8 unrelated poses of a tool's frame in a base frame.
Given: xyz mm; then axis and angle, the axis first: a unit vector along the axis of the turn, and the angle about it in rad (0 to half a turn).
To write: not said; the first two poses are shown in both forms.
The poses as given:
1: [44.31 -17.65 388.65 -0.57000 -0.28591 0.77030 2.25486]
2: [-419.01 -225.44 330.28 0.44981 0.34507 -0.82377 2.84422]
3: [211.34 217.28 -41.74 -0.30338 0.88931 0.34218 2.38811]
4: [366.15 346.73 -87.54 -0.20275 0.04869 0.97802 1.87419]
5: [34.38 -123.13 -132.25 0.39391 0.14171 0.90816 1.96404]
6: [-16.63 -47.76 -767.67 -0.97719 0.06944 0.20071 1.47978]
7: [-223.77 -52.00 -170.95 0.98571 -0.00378 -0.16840 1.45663]
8: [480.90 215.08 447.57 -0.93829 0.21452 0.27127 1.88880]
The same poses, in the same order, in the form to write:
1: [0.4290 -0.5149 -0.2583 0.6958 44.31 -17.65 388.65]
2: [0.1481 0.4448 0.3413 -0.8147 -419.01 -225.44 330.28]
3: [0.3679 -0.2821 0.8269 0.3182 211.34 217.28 -41.74]
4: [0.5921 -0.1634 0.0392 0.7881 366.15 346.73 -87.54]
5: [0.5553 0.3276 0.1178 0.7552 34.38 -123.13 -132.25]
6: [0.7385 -0.6588 0.0468 0.1353 -16.63 -47.76 -767.67]
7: [0.7463 0.6561 -0.0025 -0.1121 -223.77 -52.00 -170.95]
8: [0.5862 -0.7602 0.1738 0.2198 480.90 215.08 447.57]
